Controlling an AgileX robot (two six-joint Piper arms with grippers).
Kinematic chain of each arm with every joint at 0, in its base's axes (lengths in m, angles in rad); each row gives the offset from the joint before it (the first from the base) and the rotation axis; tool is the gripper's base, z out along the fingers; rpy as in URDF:
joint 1: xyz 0 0 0.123 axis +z
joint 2: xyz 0 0 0 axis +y
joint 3: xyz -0.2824 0 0.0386 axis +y
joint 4: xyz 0.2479 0 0.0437 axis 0.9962 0 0.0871
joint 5: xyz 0 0 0 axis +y
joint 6: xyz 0.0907 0 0.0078 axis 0.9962 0 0.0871
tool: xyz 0 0 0 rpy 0 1.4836 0
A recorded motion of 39 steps. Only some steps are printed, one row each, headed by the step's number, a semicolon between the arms.
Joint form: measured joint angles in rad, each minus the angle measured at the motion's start. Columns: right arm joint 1, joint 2, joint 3, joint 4, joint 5, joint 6; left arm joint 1, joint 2, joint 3, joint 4, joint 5, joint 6.
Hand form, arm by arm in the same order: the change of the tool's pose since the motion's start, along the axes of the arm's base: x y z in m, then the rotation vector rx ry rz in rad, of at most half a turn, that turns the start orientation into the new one. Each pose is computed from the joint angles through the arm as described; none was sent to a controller.
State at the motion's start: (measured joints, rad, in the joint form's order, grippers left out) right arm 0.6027 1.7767 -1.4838 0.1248 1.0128 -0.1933; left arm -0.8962 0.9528 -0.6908 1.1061 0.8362 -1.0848
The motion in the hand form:
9: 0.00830 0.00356 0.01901 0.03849 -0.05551 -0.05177; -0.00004 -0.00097 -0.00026 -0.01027 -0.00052 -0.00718
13: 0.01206 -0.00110 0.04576 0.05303 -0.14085 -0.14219; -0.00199 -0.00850 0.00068 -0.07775 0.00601 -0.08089
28: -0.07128 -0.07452 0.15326 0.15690 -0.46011 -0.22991; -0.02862 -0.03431 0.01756 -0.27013 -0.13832 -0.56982
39: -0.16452 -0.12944 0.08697 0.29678 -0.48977 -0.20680; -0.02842 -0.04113 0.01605 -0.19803 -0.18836 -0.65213
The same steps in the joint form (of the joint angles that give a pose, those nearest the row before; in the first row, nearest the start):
9: 0.0000 0.0048 -0.0732 -0.0228 -0.0050 0.0599; 0.0000 0.0000 0.0014 0.0000 -0.0116 -0.0069
13: 0.0019 -0.0190 -0.1348 -0.1101 -0.0028 0.1742; 0.0000 -0.0065 0.0014 -0.0337 -0.1027 -0.0069
28: 0.0020 -0.4377 -0.0243 -0.2800 -0.0052 0.2674; 0.0000 -0.0982 0.0491 -0.0743 -0.6222 0.1105
39: 0.0020 -0.9004 0.5684 -0.1896 -0.2487 0.2576; 0.0000 -0.0787 0.0546 0.0311 -0.6846 0.1100

